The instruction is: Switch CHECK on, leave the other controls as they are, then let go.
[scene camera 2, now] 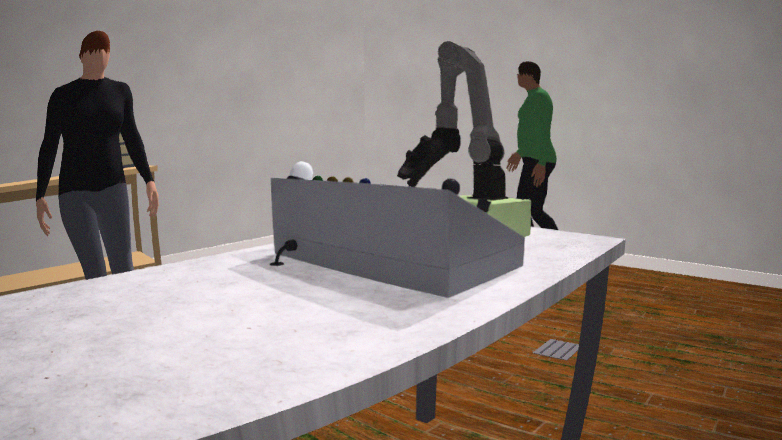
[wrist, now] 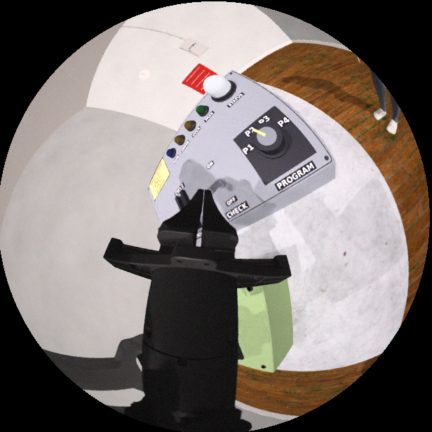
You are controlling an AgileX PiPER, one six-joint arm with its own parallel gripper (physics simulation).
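Note:
The grey sloped console (scene camera 2: 360,229) (wrist: 225,135) stands on the table. In the wrist view the small grey CHECK toggle (wrist: 219,184) sits in shadow between the ON label (wrist: 210,164) and the OFF label (wrist: 231,200); which way it leans is hard to tell. My gripper (scene camera 2: 407,180) (wrist: 203,196) is shut, its fingertips together with nothing seen between them. It hangs above the console, its tips showing just left of the toggle in the wrist view. The PROGRAM knob (wrist: 266,136) has its yellow line toward P2.
A lever's dark slot (wrist: 181,197) lies left of the fingertips; its black ball (scene camera 2: 450,186) shows behind the console top. A white dome (scene camera 2: 301,170) (wrist: 217,86) and small coloured lamps line the console's top. A green block (scene camera 2: 511,214) (wrist: 277,325) is by the arm base. Two people stand beyond the table.

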